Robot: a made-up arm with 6 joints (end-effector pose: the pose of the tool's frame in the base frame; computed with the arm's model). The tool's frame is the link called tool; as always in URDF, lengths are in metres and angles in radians.
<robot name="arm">
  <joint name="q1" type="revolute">
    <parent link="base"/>
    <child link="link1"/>
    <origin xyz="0 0 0.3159"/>
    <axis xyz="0 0 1"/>
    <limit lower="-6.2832" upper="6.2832"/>
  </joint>
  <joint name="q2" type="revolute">
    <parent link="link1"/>
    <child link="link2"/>
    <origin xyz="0 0 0"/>
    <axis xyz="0 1 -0.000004"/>
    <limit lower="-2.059" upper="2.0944"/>
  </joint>
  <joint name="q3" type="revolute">
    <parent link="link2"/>
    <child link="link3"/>
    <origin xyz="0.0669 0 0.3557"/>
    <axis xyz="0 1 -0.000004"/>
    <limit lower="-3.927" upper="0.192"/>
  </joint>
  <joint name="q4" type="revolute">
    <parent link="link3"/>
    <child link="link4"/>
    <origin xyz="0.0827 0 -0.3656"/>
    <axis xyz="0 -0.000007 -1"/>
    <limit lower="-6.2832" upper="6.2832"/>
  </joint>
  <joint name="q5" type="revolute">
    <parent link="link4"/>
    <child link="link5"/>
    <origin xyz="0 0 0"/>
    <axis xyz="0 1 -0.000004"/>
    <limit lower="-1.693" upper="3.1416"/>
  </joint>
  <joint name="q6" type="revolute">
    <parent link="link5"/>
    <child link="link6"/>
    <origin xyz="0.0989 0 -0.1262"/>
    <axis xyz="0 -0.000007 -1"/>
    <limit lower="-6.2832" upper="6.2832"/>
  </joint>
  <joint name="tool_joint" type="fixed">
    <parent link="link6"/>
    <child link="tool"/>
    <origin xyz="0 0 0" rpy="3.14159 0 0"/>
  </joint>
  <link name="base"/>
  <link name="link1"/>
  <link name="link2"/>
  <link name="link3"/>
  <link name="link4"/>
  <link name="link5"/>
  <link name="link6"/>
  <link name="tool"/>
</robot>
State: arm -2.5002 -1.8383 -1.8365 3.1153 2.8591 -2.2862
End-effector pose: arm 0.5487 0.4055 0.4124 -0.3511 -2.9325 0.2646
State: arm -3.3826 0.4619 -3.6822 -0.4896 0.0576 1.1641
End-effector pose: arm -0.0262 -0.0379 1.0874 -0.0121 0.0373 0.4345
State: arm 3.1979 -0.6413 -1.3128 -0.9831 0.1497 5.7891
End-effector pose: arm -0.2579 -0.0804 0.9472 0.8714 -1.0779 -1.2830
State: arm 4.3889 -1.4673 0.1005 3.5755 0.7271 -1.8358
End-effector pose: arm -0.0632 -0.1754 0.4026 -0.6174 -1.3625 2.3417
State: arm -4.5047 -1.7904 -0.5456 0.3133 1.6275 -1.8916
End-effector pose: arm -0.0392 -0.0109 0.5897 0.8811 -2.5606 -1.0213
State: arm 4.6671 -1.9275 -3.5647 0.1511 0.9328 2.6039
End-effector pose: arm 0.0380 0.6969 -0.1403 -1.0287 -1.3401 -1.7294
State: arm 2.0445 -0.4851 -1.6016 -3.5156 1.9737 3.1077
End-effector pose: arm -0.1122 0.0948 1.0599 0.8361 0.6179 -1.0554
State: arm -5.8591 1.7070 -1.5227 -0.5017 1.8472 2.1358
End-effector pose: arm 0.2286 0.0249 -0.2091 0.9740 -0.5828 -0.1276
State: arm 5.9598 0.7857 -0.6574 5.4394 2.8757 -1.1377
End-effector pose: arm 0.2175 -0.1742 0.2528 -0.0683 -0.2603 2.5005
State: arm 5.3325 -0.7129 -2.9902 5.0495 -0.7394 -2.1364
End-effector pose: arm -0.1721 0.4978 0.8888 -0.9901 -0.5271 -1.2609
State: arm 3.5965 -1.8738 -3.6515 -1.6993 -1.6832 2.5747
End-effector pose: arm 0.4846 0.1108 0.0430 0.8715 1.1497 -0.7469
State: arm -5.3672 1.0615 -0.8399 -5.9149 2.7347 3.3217
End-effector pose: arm 0.1012 0.2151 0.1598 -0.0412 -0.2158 0.7411
